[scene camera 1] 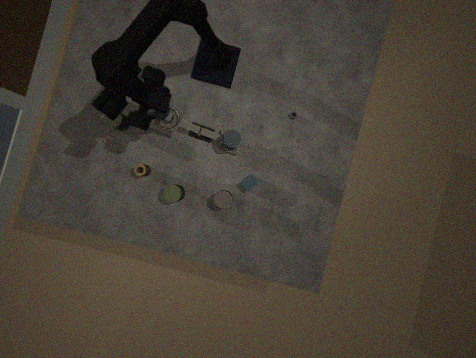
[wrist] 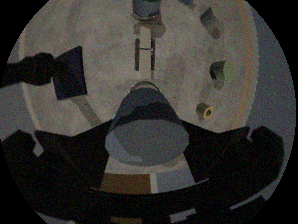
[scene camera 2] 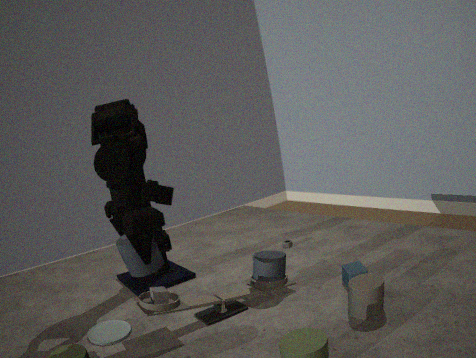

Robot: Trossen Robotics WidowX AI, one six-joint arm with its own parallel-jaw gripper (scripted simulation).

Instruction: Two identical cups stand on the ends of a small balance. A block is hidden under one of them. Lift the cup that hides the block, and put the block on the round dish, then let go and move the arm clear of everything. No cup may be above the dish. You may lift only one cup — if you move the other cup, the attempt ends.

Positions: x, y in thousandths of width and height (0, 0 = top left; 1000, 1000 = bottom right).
Labels:
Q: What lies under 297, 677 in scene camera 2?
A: My gripper.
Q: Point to a balance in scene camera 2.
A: At 474, 853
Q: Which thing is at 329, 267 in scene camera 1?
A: My gripper.

